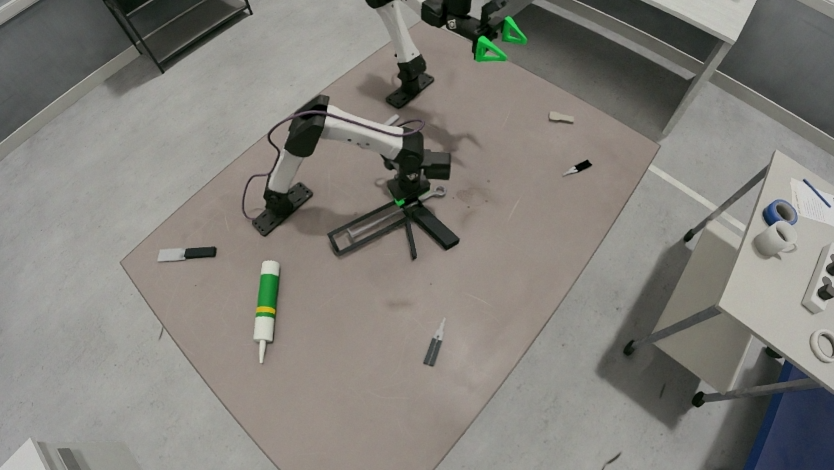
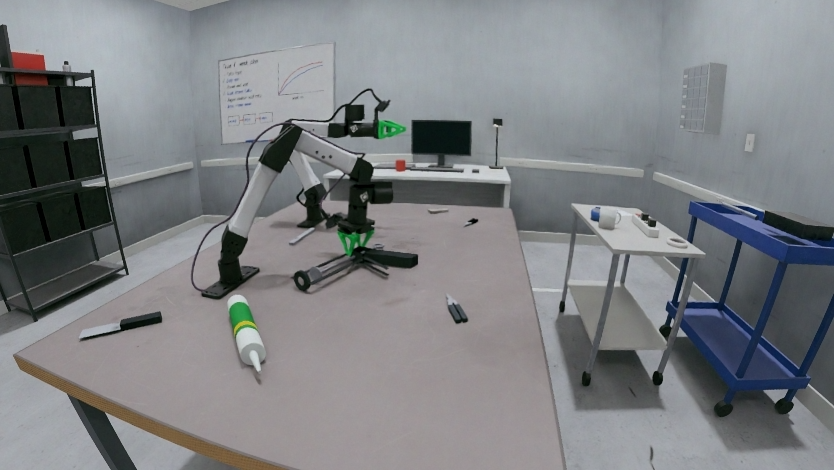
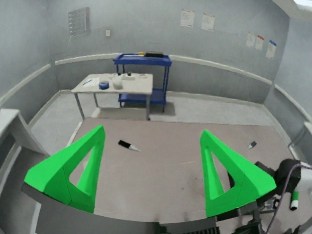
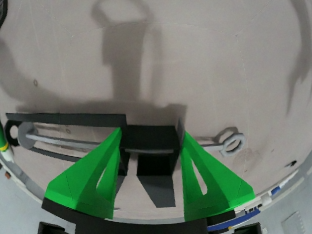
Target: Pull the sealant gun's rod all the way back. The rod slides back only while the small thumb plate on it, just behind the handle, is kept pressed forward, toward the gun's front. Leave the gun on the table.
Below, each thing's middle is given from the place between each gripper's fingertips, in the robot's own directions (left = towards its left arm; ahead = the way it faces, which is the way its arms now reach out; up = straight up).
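Labels:
My right gripper is 2 cm above the scraper [image 2: 153, 318], 43 cm beyond it and 54 cm to the left of it. Measured from my left hand, the scraper is 89 cm to the right, 52 cm behind and 37 cm below.

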